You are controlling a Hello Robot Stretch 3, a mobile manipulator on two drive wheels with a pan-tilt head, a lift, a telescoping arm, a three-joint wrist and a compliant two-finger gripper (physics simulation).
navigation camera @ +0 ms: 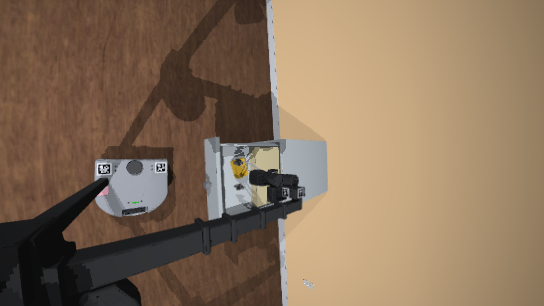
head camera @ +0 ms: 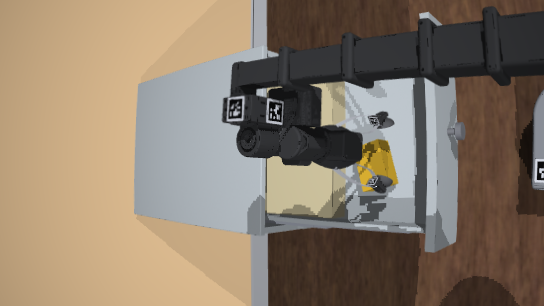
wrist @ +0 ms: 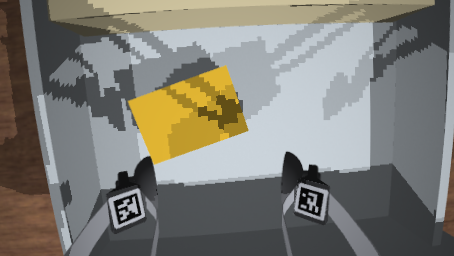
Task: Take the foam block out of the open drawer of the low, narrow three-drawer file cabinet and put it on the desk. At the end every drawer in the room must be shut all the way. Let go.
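Observation:
The yellow foam block (head camera: pixel 385 162) (navigation camera: pixel 241 170) (wrist: pixel 187 115) lies turned at an angle on the floor of the open drawer (head camera: pixel 442 175) (navigation camera: pixel 212 160) (wrist: pixel 417 95). The drawer sticks out of the low grey file cabinet (head camera: pixel 200 150) (navigation camera: pixel 305 165). My gripper (head camera: pixel 380 151) (navigation camera: pixel 239 174) (wrist: pixel 219 172) is open, with nothing between its fingers, and points down over the drawer. In the wrist view its left fingertip shows close to the block's lower left corner; the right fingertip is well to the right of the block. The cabinet's lower drawers are hidden. The desk does not show.
A cream box (head camera: pixel 300 190) (navigation camera: pixel 265 160) (wrist: pixel 240 12) fills the back part of the drawer. The drawer's side walls stand on both sides of the fingers. My base (navigation camera: pixel 132 185) stands in front of the drawer's knob. A tan wall (navigation camera: pixel 400 150) rises behind the cabinet.

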